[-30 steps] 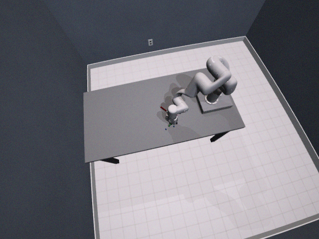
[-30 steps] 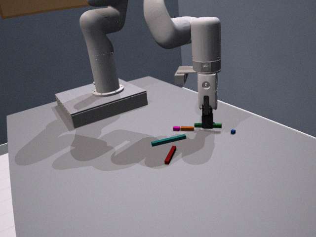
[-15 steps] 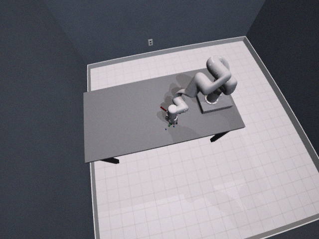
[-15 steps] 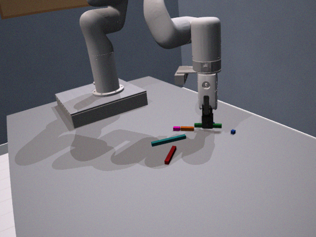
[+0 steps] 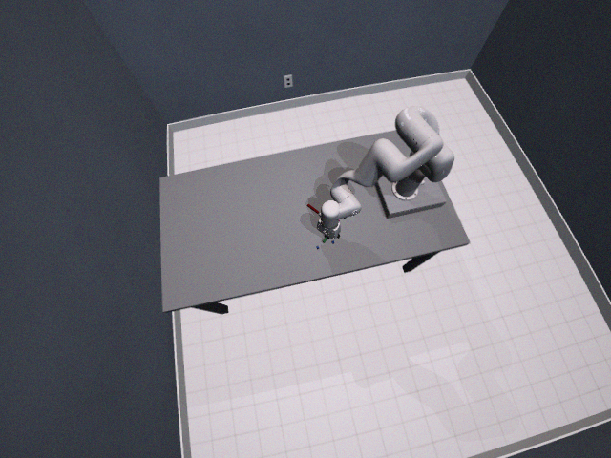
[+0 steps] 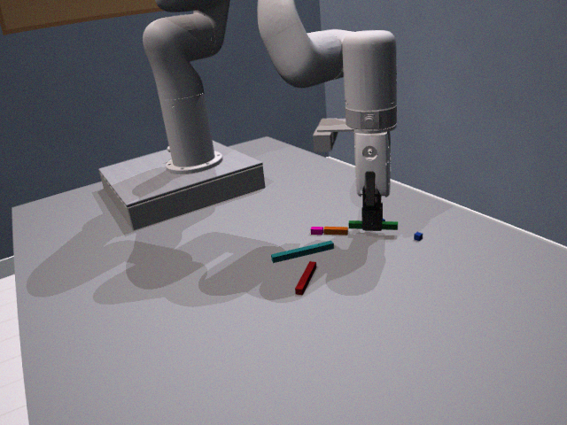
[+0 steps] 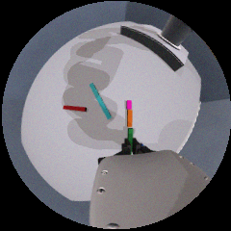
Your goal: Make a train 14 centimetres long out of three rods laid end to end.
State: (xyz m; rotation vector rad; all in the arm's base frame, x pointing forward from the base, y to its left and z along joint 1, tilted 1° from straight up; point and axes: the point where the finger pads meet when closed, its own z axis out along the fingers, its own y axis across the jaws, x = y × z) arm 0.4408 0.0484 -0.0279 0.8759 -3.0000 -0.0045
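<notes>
Right now the green rod is 2 cm below my hand. The rest, counted from my hand: turquoise rod: 12 cm to the right, 5 cm behind, 3 cm below; then orange rod: 5 cm behind, 3 cm to the right, 3 cm below; then magenta rod: 8 cm behind, 5 cm to the right, 3 cm below.
</notes>
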